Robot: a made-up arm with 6 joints.
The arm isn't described. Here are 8 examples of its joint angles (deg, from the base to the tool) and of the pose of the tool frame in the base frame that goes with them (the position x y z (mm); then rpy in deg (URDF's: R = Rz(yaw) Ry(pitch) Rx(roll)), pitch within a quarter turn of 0, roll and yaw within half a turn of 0).
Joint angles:
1: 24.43 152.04 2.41 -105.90 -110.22 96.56
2: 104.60 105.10 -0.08 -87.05 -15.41 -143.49
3: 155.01 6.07 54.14 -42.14 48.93 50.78
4: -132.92 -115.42 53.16 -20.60 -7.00 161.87
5: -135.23 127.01 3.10 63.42 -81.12 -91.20
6: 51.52 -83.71 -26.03 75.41 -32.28 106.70
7: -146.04 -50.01 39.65 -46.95 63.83 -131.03
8: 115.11 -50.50 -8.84 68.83 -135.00 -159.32
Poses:
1: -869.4 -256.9 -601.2 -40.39 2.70 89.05
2: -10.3 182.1 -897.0 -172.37 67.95 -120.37
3: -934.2 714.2 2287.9 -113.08 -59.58 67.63
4: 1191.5 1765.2 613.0 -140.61 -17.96 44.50
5: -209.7 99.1 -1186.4 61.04 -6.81 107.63
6: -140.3 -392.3 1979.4 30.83 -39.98 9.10
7: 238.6 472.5 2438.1 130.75 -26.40 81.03
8: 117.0 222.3 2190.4 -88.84 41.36 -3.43
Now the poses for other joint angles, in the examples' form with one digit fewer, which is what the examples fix.
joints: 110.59 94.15 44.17 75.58 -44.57 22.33
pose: -523 1824 -359 33.5 41.1 46.1
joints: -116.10 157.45 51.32 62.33 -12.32 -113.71
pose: -217 -44 -1585 77.1 65.6 91.2
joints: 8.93 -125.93 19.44 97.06 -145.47 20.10
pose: -1912 -317 583 -126.4 31.7 -32.5
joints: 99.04 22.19 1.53 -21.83 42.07 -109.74
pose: 44 1566 821 -48.7 -18.7 83.8
